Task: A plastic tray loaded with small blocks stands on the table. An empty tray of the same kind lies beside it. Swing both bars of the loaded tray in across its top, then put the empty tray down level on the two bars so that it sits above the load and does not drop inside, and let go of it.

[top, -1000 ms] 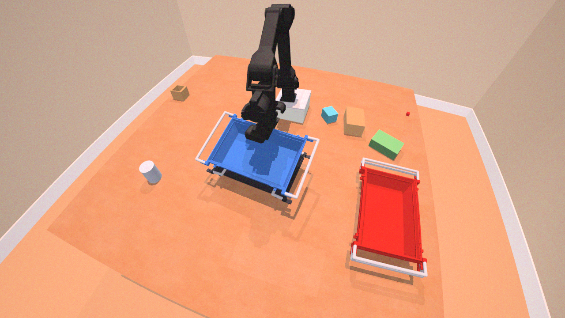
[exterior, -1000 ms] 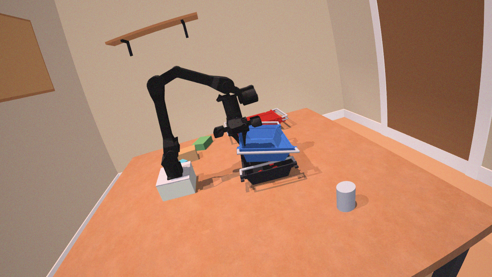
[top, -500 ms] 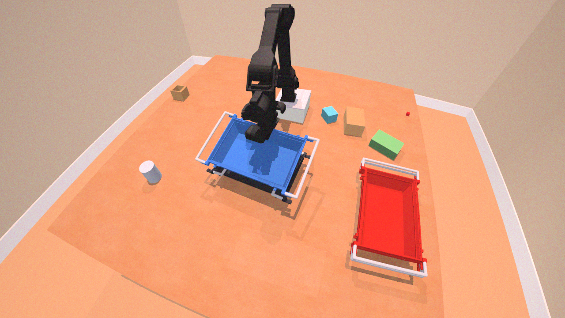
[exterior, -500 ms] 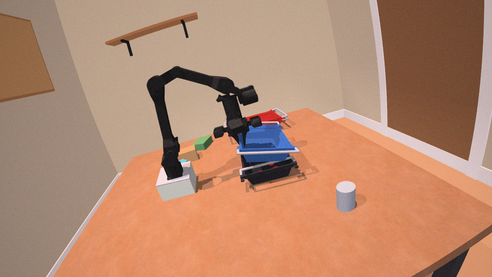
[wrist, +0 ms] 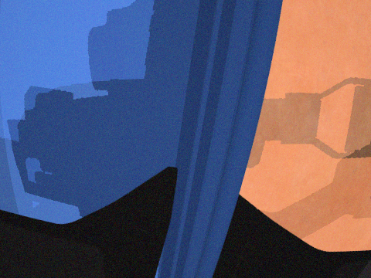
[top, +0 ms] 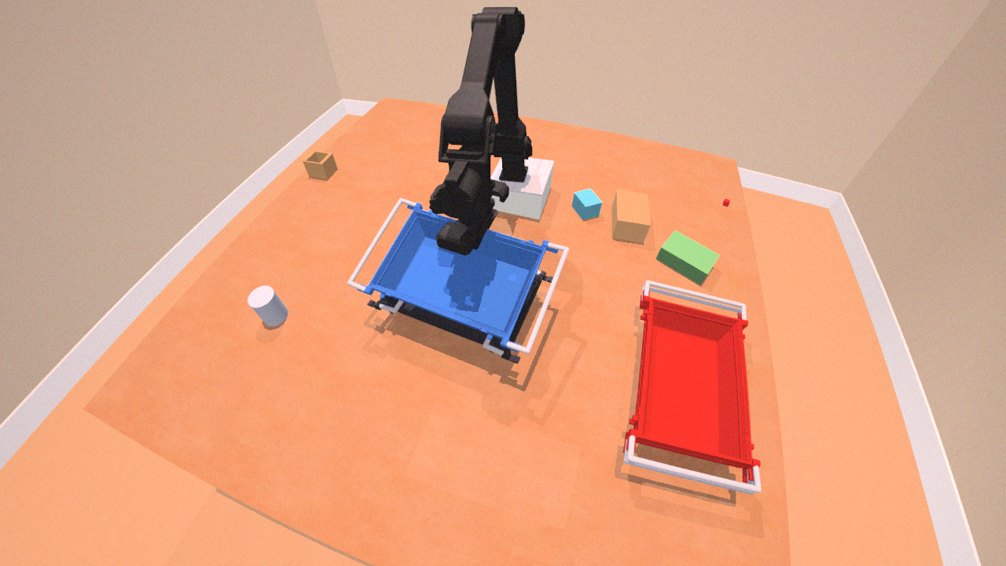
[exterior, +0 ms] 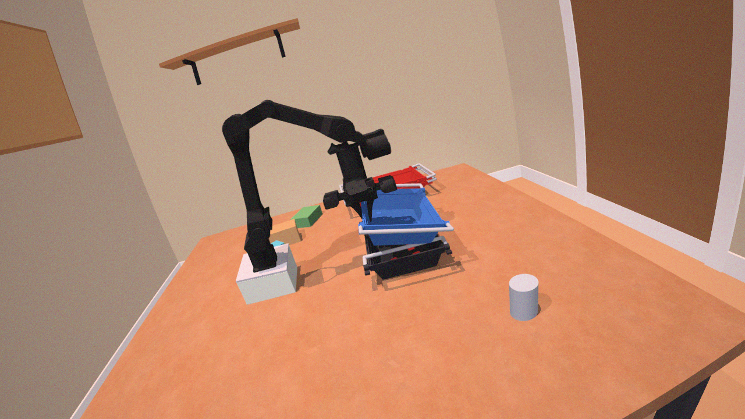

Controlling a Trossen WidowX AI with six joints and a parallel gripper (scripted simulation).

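The blue tray is 8 cm ahead of my gripper tip, 1 cm to the right of it and 1 cm above it. The rest, counted from my gripper tip: cyan cube: 30 cm behind, 21 cm to the left, 9 cm below; then orange block: 32 cm to the left, 27 cm behind, 8 cm below; then grey cylinder: 40 cm to the right, 19 cm ahead, 8 cm below.
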